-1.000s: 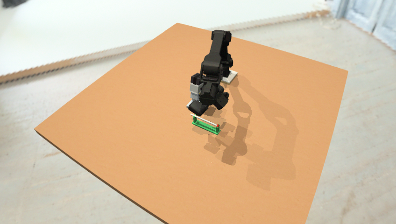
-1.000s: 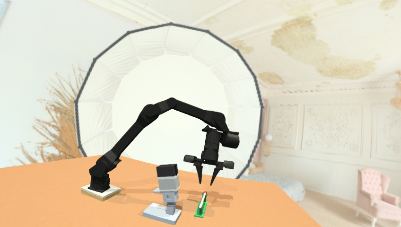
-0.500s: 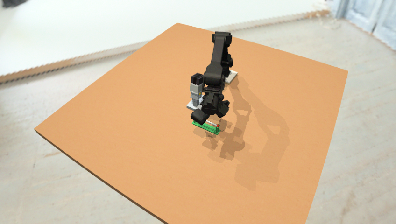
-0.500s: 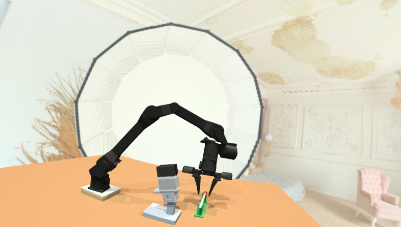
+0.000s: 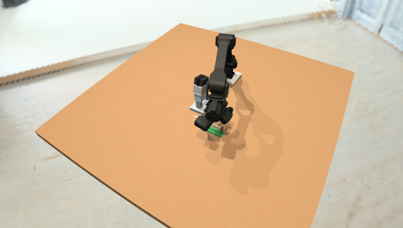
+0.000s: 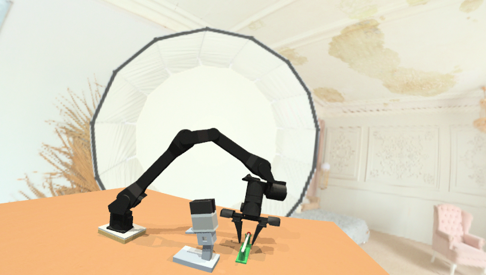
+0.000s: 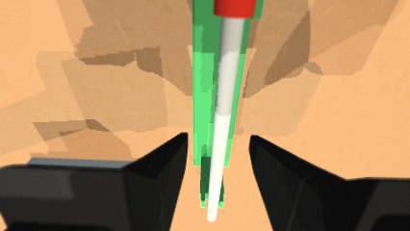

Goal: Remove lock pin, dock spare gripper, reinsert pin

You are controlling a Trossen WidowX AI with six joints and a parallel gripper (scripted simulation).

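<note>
Right now my gripper tip is 1 cm to the right of the green pin rest and 1 cm above it. Round my gripper tip: spare gripper (13 cm behind, 9 cm above, 8 cm to the right); then grey mount (13 cm behind, 8 cm to the right, 2 cm above).
</note>
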